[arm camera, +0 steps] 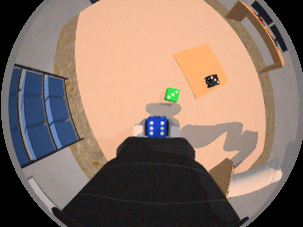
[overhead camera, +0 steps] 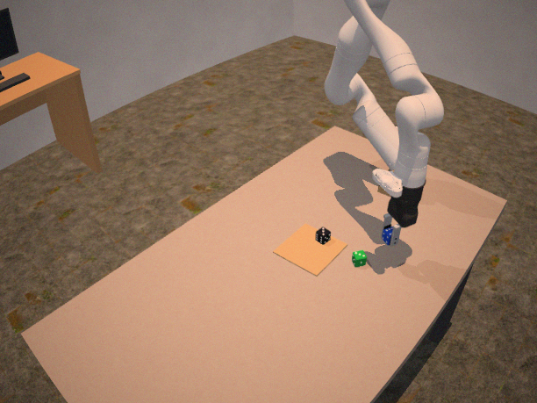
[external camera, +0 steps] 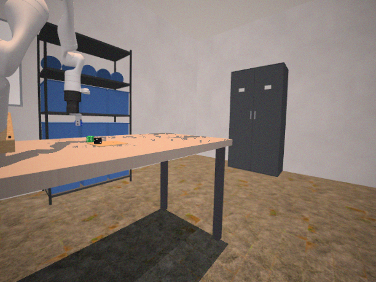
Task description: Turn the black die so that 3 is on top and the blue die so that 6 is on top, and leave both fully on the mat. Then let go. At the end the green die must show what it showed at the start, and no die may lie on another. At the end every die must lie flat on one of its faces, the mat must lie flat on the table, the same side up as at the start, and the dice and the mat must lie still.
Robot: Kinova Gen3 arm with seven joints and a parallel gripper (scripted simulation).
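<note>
Now: hand 70 mm short of the orange mat, 190 mm to the left of it and 100 mm above it. The rest, counted from my hand: blue die (right at my hand); then black die (20 mm ahead, 180 mm to the right, 80 mm below); then green die (40 mm ahead, 60 mm to the right, 90 mm below).
</note>
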